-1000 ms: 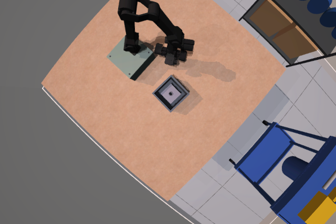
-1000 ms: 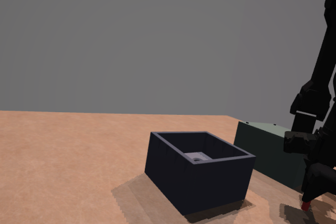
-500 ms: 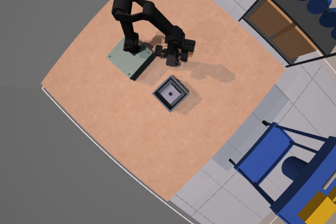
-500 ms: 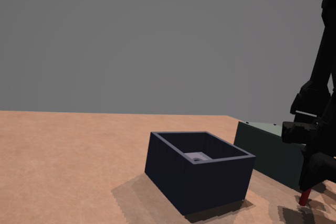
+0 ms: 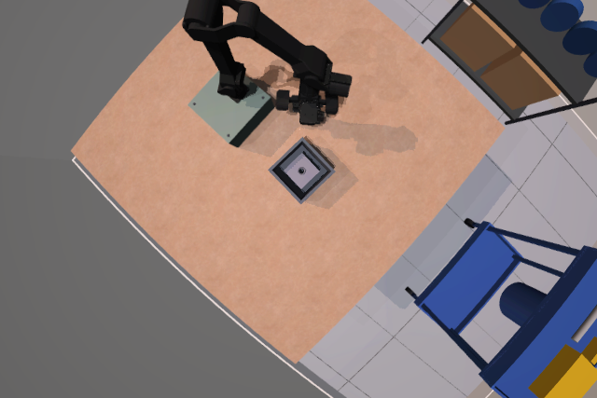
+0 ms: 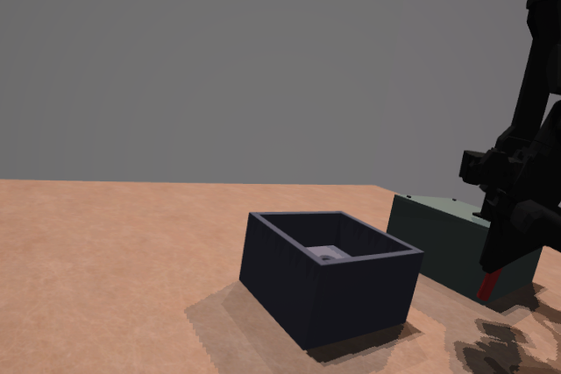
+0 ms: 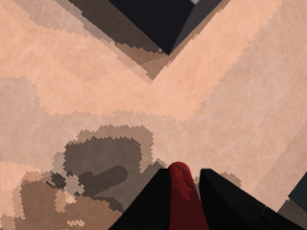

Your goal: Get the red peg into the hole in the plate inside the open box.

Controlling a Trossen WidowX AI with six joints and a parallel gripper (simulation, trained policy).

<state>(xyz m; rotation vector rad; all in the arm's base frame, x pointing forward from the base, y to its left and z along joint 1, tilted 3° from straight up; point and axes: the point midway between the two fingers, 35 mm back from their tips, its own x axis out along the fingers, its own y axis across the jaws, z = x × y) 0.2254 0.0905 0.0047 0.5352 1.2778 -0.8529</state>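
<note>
Now: the pale plate 110 mm ahead of my gripper tip, 150 mm to the right of it and 50 mm below it. Also, from my gripper tip: dark box (110 mm ahead, 150 mm to the right, 70 mm below); then red peg (10 mm behind, 10 mm to the left).
</note>
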